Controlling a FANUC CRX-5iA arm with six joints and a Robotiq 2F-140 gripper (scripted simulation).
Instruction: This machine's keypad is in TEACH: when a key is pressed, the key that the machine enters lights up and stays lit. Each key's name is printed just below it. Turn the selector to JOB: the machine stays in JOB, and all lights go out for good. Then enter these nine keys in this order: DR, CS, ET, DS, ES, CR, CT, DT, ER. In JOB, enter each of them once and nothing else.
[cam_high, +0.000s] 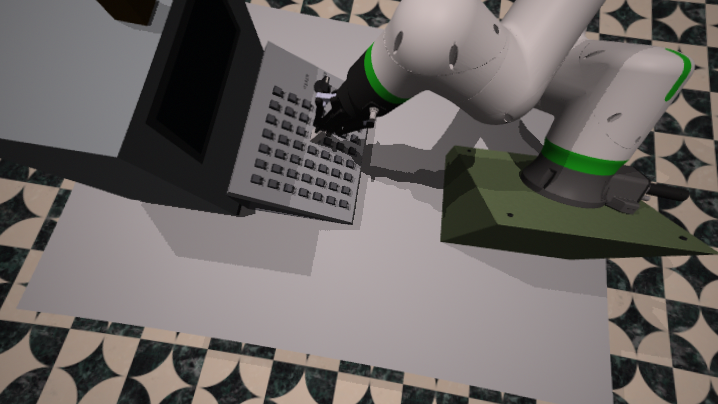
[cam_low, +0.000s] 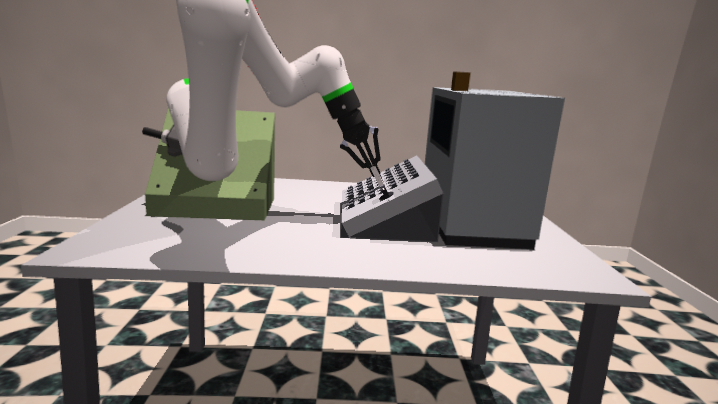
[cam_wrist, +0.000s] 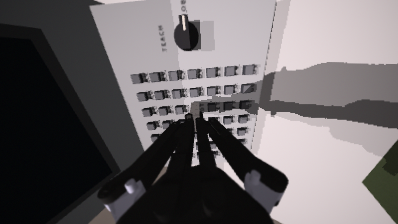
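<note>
The key lies 4 cm below my hand, 3 cm to the left of it and 2 cm behind it. Also, from my hand: black selector knob 13 cm to the right, 4 cm ahead, 2 cm below; grey keypad 6 cm below, 4 cm ahead, 1 cm to the right.
</note>
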